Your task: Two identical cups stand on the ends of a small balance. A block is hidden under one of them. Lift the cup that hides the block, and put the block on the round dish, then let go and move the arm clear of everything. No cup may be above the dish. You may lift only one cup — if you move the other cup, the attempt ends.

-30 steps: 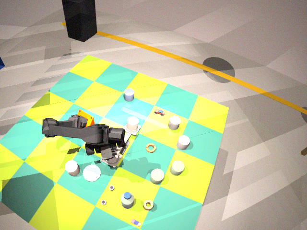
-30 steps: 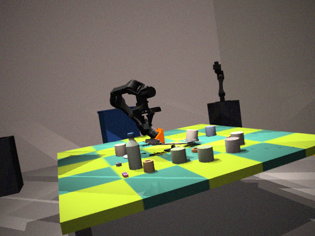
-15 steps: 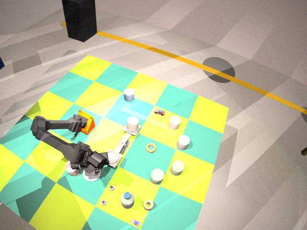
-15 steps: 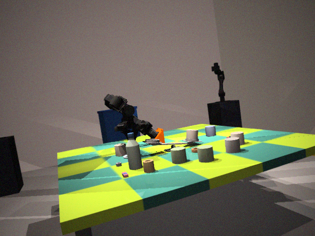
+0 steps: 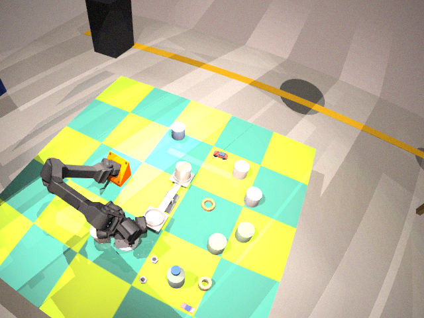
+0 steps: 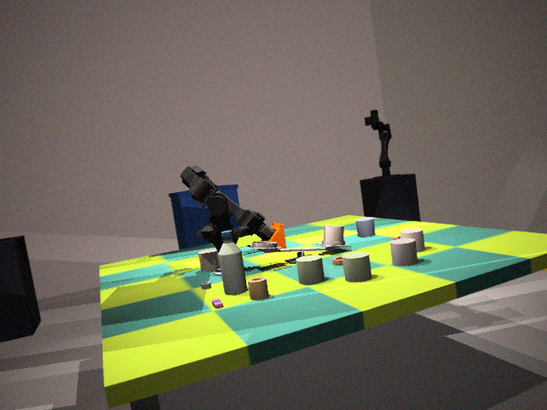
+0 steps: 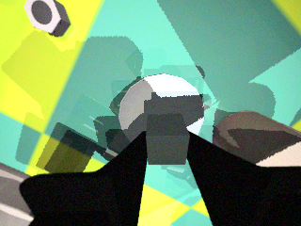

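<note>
Now: gripper tip 40 mm above the round dish. From my gripper tip the other things lie so: blue-grey cylinder (110 mm behind, 580 mm to the left, 10 mm below); balance beam (60 mm ahead, 240 mm to the left, 10 mm below); dark grey-green block (10 mm above).
</note>
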